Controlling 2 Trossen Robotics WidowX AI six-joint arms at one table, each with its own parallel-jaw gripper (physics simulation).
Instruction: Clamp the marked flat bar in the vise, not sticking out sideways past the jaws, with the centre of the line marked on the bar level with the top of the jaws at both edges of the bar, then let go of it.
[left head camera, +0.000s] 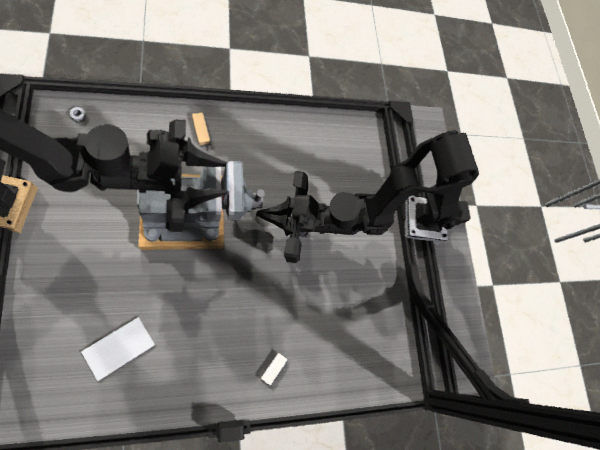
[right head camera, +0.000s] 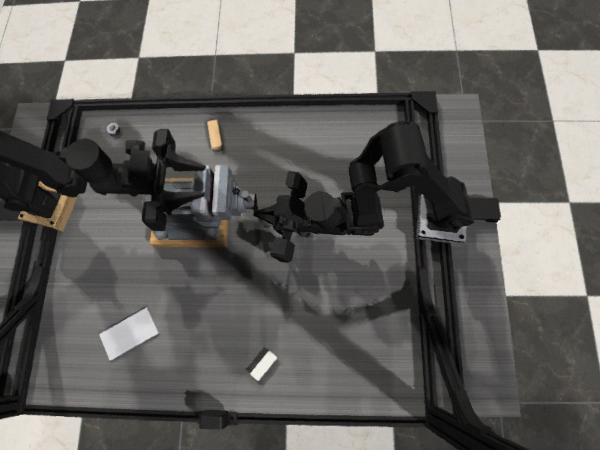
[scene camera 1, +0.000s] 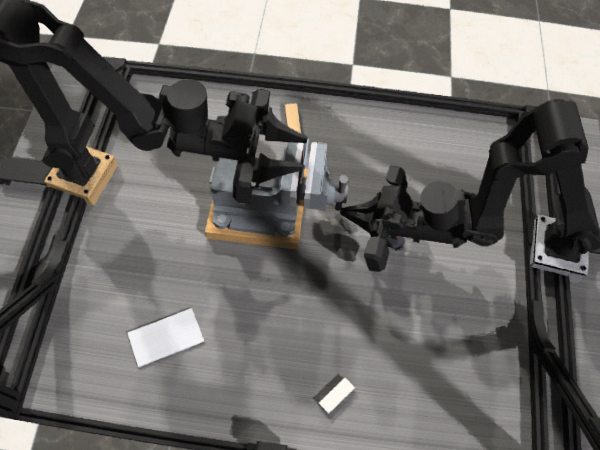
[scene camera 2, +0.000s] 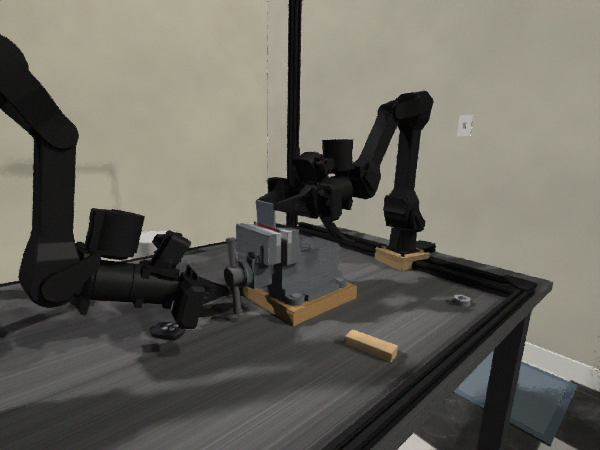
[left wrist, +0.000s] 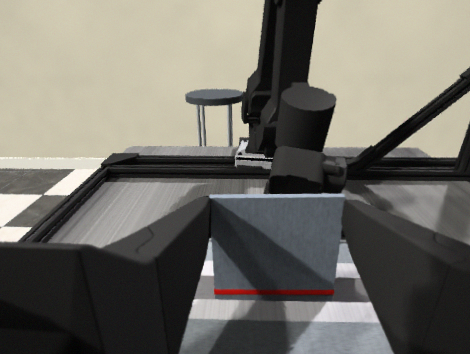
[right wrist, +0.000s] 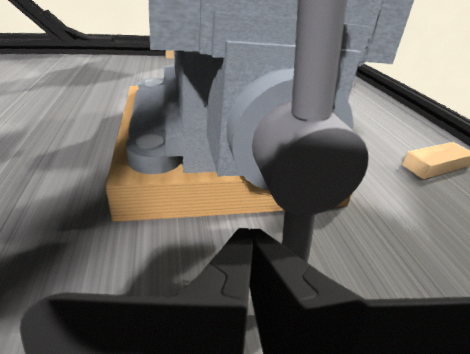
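Where they show: left gripper, between the fingertips: (left head camera: 227, 178) (right head camera: 205, 181) (scene camera 1: 305, 153) (scene camera 2: 265, 205) (left wrist: 276, 209); right gripper, between the fingertips: (left head camera: 256, 213) (right head camera: 254, 213) (scene camera 1: 340, 211) (scene camera 2: 227, 290) (right wrist: 248, 239); left arm's base, origin of its link: (right head camera: 44, 203) (scene camera 1: 78, 168) (scene camera 2: 402, 249); right arm's base, origin of its link: (left head camera: 428, 217) (right head camera: 443, 216) (scene camera 1: 562, 243).
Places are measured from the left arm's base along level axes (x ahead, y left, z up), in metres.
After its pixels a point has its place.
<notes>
The grey flat bar (scene camera 2: 265, 214) @(x 0.430, y 0.081, z 0.146 m) (left wrist: 277, 245) @(x 0.428, y 0.078, z 0.147 m) stands upright between the jaws of the vise (scene camera 2: 315, 270) @(x 0.332, y 0.096, z 0.030 m) (scene camera 1: 255, 215) @(x 0.361, y 0.018, z 0.014 m). Its red line (left wrist: 274, 292) @(x 0.426, y 0.077, z 0.124 m) (scene camera 2: 266, 227) @(x 0.428, y 0.081, z 0.122 m) shows close to the jaw tops, a thin strip of bar visible below it. Dark gap shows at both sides of the bar; whether the jaws press it, I cannot tell. My left gripper (left head camera: 226, 178) @(x 0.430, y 0.079, z 0.163 m) (right head camera: 203, 181) @(x 0.430, y 0.079, z 0.163 m) (scene camera 1: 304, 153) @(x 0.430, y 0.079, z 0.163 m) (left wrist: 276, 209) @(x 0.430, y 0.079, z 0.163 m) is shut on the bar's side edges above the jaws. My right gripper (left head camera: 258, 213) @(x 0.502, y 0.080, z 0.015 m) (scene camera 1: 343, 211) @(x 0.502, y 0.080, z 0.015 m) (scene camera 2: 227, 289) @(x 0.502, y 0.080, z 0.015 m) (right wrist: 248, 239) @(x 0.502, y 0.080, z 0.015 m) is shut and empty beside the lower part of the upright vise handle (right wrist: 317, 60) @(x 0.501, y 0.091, z 0.080 m) (scene camera 2: 231, 252) @(x 0.498, y 0.096, z 0.090 m).
A dark remote (scene camera 2: 167, 330) @(x 0.606, y 0.103, z -0.022 m) lies below the right gripper. A wooden block (left head camera: 200, 128) @(x 0.339, y 0.269, z -0.020 m) (scene camera 2: 371, 345) @(x 0.346, y 0.282, z -0.020 m) and a nut (left head camera: 77, 114) @(x 0.076, y 0.226, z -0.023 m) (scene camera 2: 461, 300) @(x 0.085, y 0.242, z -0.023 m) lie near one long table edge. A white slab (left head camera: 118, 349) @(x 0.295, y -0.235, z -0.030 m) (scene camera 1: 166, 337) @(x 0.297, y -0.233, z -0.031 m) and a small block (left head camera: 274, 370) @(x 0.600, y -0.227, z -0.023 m) (scene camera 1: 336, 395) @(x 0.600, y -0.224, z -0.023 m) lie toward the opposite edge.
</notes>
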